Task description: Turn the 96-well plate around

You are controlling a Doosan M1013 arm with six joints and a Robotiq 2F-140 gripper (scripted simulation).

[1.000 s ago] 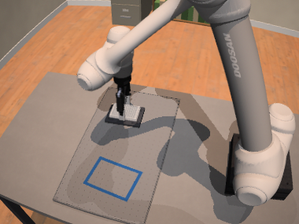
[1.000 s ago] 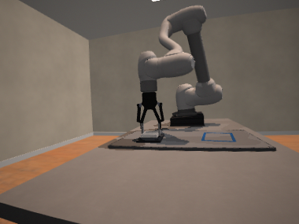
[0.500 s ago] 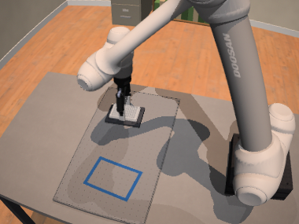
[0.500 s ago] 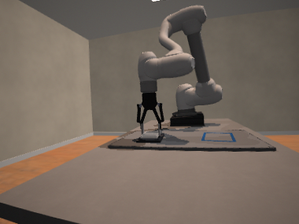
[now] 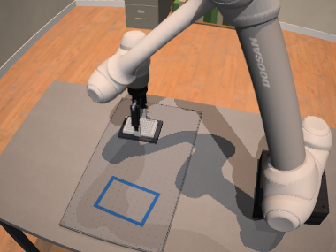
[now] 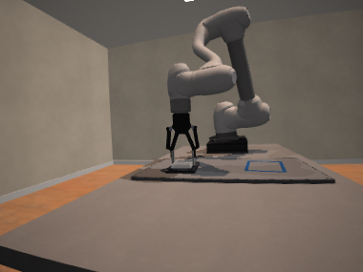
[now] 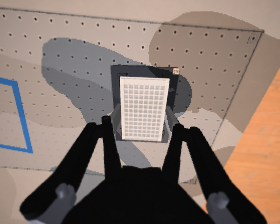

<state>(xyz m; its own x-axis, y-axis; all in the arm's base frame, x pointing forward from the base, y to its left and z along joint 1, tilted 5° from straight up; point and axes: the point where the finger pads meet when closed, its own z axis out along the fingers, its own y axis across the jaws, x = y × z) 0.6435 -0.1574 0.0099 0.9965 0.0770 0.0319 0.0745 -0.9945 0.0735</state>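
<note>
The white 96-well plate is 20 mm below my hand. The rest, counted from my hand: corner mark (80 mm ahead, 50 mm to the right, 30 mm below); then plate nest N1 (40 mm below).
</note>
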